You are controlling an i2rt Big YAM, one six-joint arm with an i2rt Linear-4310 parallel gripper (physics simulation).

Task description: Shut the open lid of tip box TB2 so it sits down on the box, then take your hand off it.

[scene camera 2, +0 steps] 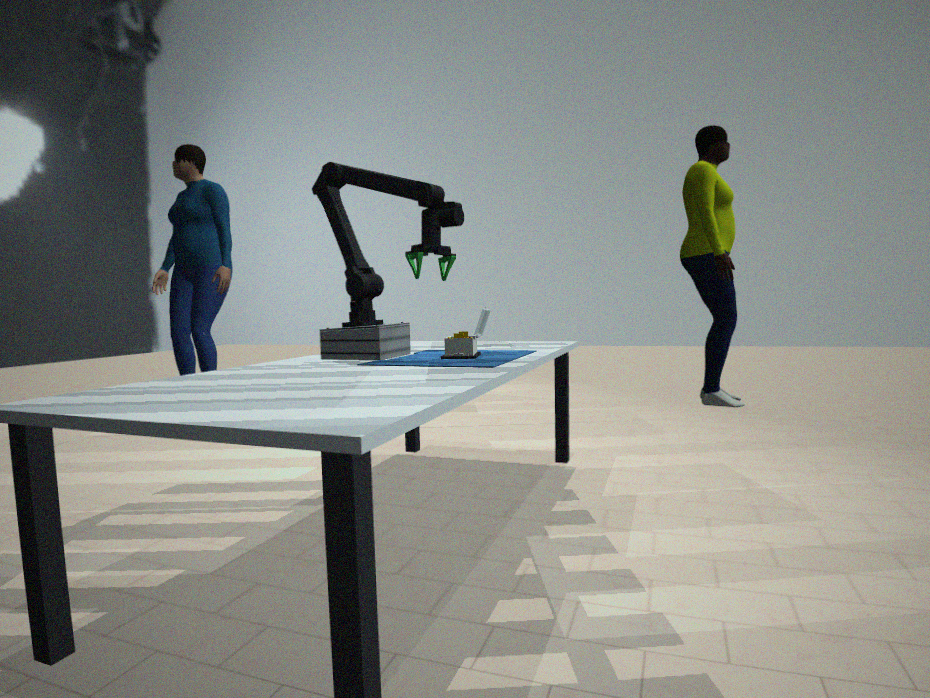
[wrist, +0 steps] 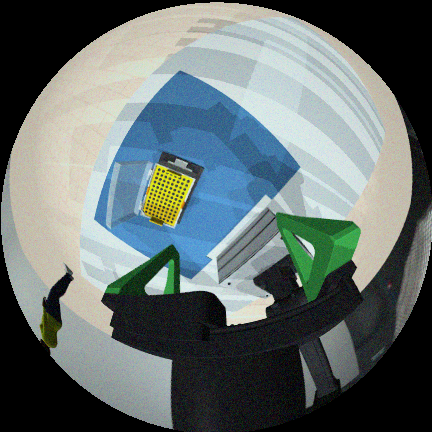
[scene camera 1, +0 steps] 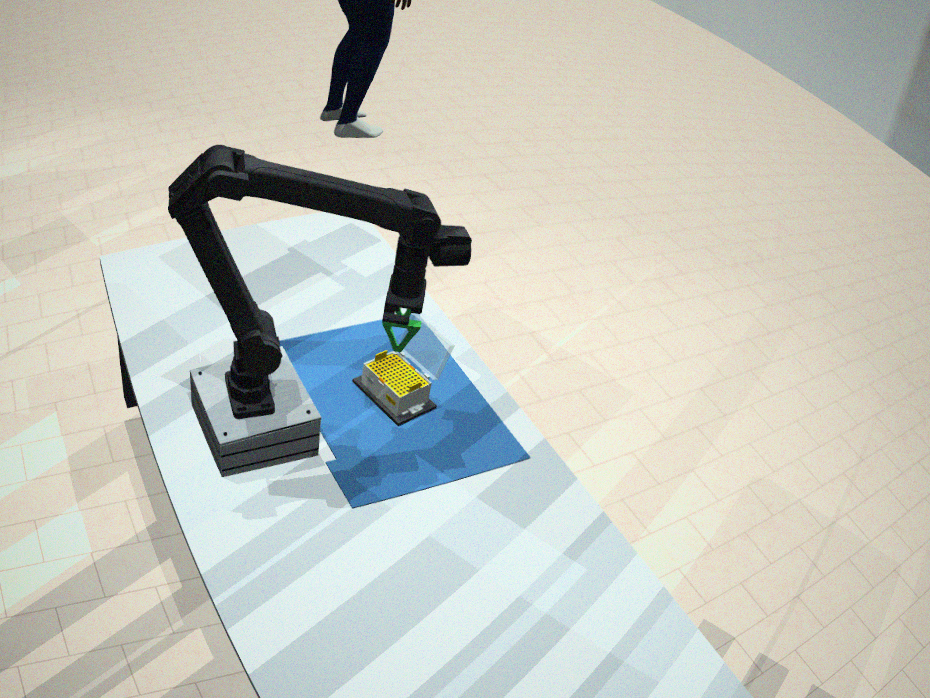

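Where they show: gripper, fingertip midpoint: (scene camera 2: 430,279) (wrist: 223,235) (scene camera 1: 399,336); arm's base at its link origin: (scene camera 2: 363,325) (wrist: 276,272) (scene camera 1: 249,395).
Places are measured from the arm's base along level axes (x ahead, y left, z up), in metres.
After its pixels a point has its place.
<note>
A white tip box (scene camera 1: 409,402) @(x 0.343, y -0.004, z -0.065 m) (scene camera 2: 459,347) @(x 0.357, y 0.002, z -0.066 m) with a yellow, holed tip rack on top (scene camera 1: 398,374) @(x 0.336, y 0.057, z -0.041 m) (wrist: 167,196) @(x 0.329, y 0.052, z -0.041 m) stands on a dark base plate on the blue mat. Its label is too small to read. Its clear lid (scene camera 1: 433,353) @(x 0.408, y 0.062, z 0.001 m) (scene camera 2: 483,323) @(x 0.419, y 0.041, z 0.004 m) (wrist: 127,192) @(x 0.397, y 0.086, z -0.003 m) stands open, leaning back past upright along one long side, on the side away from the arm's base. My gripper (scene camera 1: 399,348) @(x 0.284, y -0.033, z 0.137 m) (scene camera 2: 430,279) @(x 0.284, y -0.033, z 0.137 m) (wrist: 223,235) @(x 0.284, y -0.033, z 0.137 m) is open and empty, with green fingers pointing down. It hangs well above the box, apart from box and lid, a little toward the arm's base in the second scene view.
The blue mat (scene camera 1: 443,443) @(x 0.388, y -0.098, z -0.098 m) (scene camera 2: 420,359) @(x 0.257, y -0.060, z -0.098 m) (wrist: 210,180) @(x 0.280, y -0.024, z -0.098 m) lies on the white table (scene camera 1: 525,571) @(x 0.419, y -0.449, z -0.101 m) (scene camera 2: 225,401) @(x 0.318, y -0.812, z -0.101 m). The arm's grey base block (scene camera 1: 259,443) @(x -0.001, y -0.104, z -0.029 m) (scene camera 2: 364,341) @(x 0.076, y -0.093, z -0.044 m) (wrist: 247,240) @(x 0.116, y 0.006, z -0.052 m) stands beside the mat. A person in teal (scene camera 2: 199,217) and one in yellow-green (scene camera 2: 706,210) stand away from the table.
</note>
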